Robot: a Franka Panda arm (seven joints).
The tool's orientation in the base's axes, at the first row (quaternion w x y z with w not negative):
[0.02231 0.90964 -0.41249 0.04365]
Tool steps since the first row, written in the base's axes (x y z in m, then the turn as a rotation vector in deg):
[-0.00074 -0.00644 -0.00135 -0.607 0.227 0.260]
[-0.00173 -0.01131 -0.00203 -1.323 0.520 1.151]
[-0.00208 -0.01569 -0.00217 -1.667 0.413 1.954]
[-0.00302 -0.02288 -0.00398 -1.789 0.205 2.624]
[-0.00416 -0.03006 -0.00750 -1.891 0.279 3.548]
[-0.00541 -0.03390 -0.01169 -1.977 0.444 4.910]
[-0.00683 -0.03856 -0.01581 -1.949 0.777 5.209]
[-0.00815 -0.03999 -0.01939 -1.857 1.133 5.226]
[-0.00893 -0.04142 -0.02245 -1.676 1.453 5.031]
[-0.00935 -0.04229 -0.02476 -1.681 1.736 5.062]
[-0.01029 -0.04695 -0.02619 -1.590 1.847 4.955]
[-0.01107 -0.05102 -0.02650 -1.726 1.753 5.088]
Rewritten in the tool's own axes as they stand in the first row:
[0.00420 0.00479 0.00179 -0.543 0.308 -0.313]
[0.00713 0.00874 0.00278 -1.144 0.658 -1.266]
[0.01017 0.01189 0.00323 -1.211 0.991 -2.078]
[0.01476 0.01733 0.00553 -1.070 1.223 -2.736]
[0.01904 0.02290 0.00951 -1.102 1.255 -3.668]
[0.02068 0.02635 0.01390 -1.149 1.217 -5.041]
[0.02284 0.03047 0.01827 -1.350 0.978 -5.362]
[0.02269 0.03238 0.02186 -1.555 0.675 -5.401]
[0.02295 0.03390 0.02497 -1.695 0.327 -5.220]
[0.02310 0.03478 0.02731 -1.907 0.144 -5.273]
[0.02583 0.03855 0.02903 -1.941 0.002 -5.170]
[0.02834 0.04181 0.02961 -1.946 0.167 -5.303]

